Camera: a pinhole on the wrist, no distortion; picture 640 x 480 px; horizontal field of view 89.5 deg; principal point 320.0 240.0 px. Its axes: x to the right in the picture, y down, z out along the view. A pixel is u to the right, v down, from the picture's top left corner.
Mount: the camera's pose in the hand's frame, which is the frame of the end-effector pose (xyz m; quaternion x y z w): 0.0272 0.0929 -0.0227 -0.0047 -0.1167 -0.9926 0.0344
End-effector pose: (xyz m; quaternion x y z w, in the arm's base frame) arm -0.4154 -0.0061 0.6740 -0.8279 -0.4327 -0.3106 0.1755
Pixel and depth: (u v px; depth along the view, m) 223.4 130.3 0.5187
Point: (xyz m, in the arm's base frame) 0.1431 0.1201 0.4522
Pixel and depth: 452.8 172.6 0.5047
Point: -0.0877 -0.0373 0.2096
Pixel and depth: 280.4 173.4 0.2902
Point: -0.1189 0.0424 0.5257
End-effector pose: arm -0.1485 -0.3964 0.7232 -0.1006 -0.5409 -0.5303 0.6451
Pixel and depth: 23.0 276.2 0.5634
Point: -0.3871 -0.2568 1.4623
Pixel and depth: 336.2 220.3 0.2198
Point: -0.1382 -0.2078 0.8793
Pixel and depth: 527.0 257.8 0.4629
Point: -0.2451 0.1304 0.7509
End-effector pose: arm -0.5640 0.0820 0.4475 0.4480 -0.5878 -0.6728 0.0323
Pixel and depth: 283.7 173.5 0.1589
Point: -0.7477 0.1021 0.5452
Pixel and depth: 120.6 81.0 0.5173
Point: -1.2596 0.0637 0.6181
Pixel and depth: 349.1 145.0 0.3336
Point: -0.8651 0.2195 0.6429
